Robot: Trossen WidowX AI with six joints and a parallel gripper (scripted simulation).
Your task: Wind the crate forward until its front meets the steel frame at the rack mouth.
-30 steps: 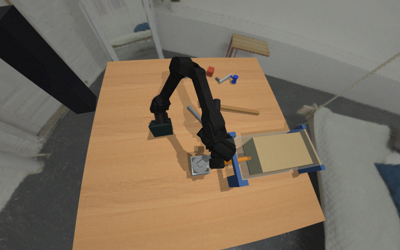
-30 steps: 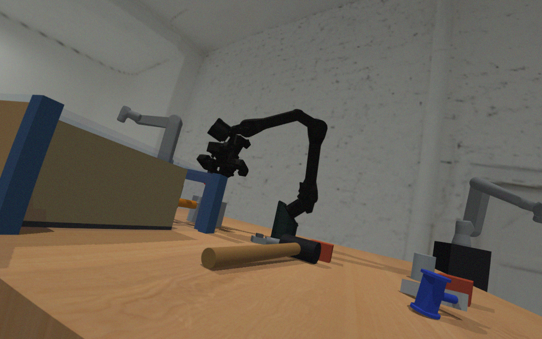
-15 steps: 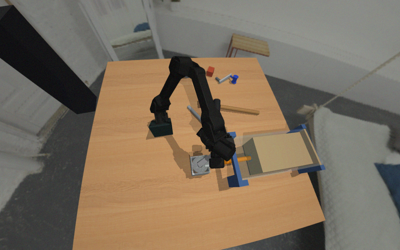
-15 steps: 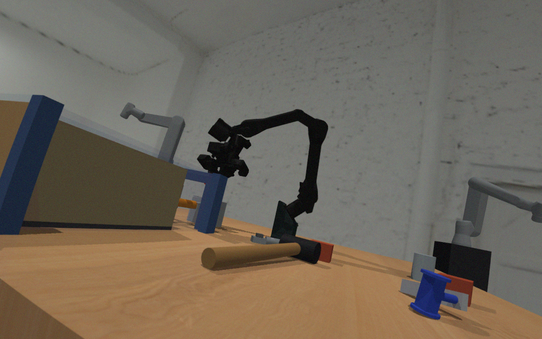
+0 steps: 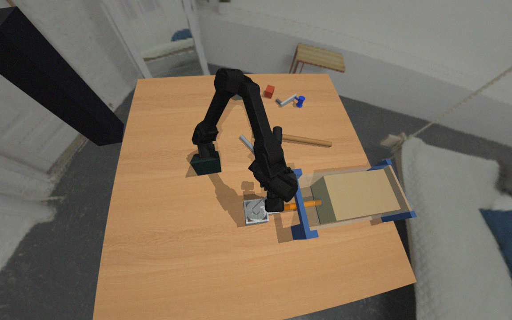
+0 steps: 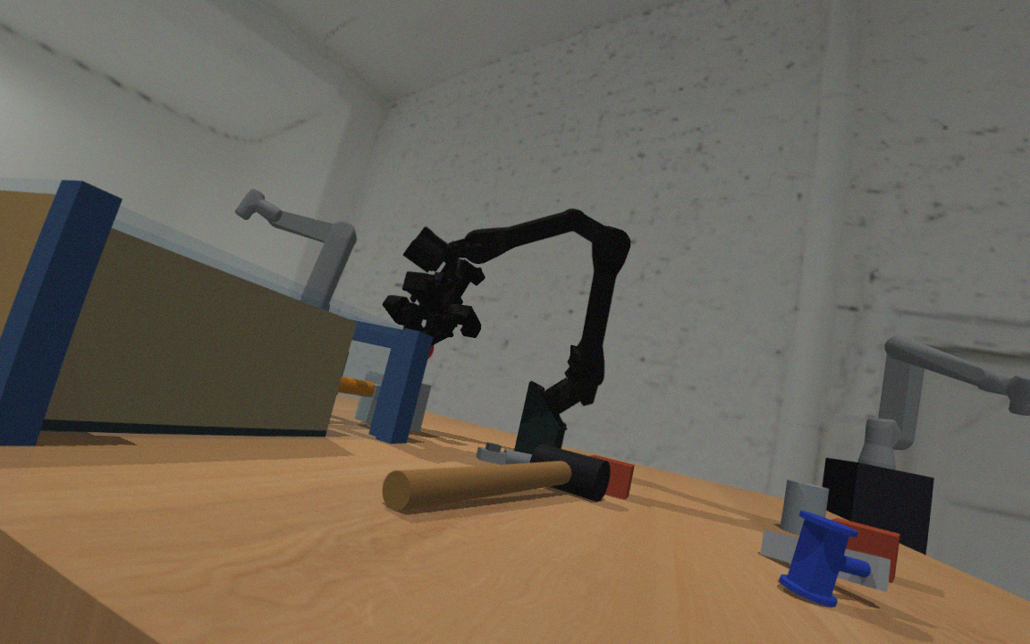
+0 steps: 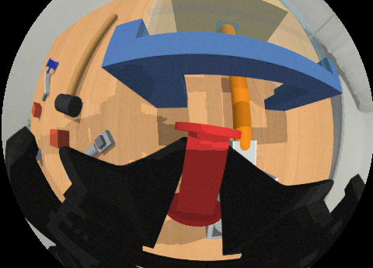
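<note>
Right now my gripper tip is 50 mm past the red-knobbed winch handle, 20 mm to the left of it and 30 mm above it. From my gripper tip the other things lie so: winch 120 mm behind, 50 mm to the right, 100 mm below; red knob 20 mm behind; blue steel frame 60 mm ahead, 60 mm to the right, 30 mm below.
</note>
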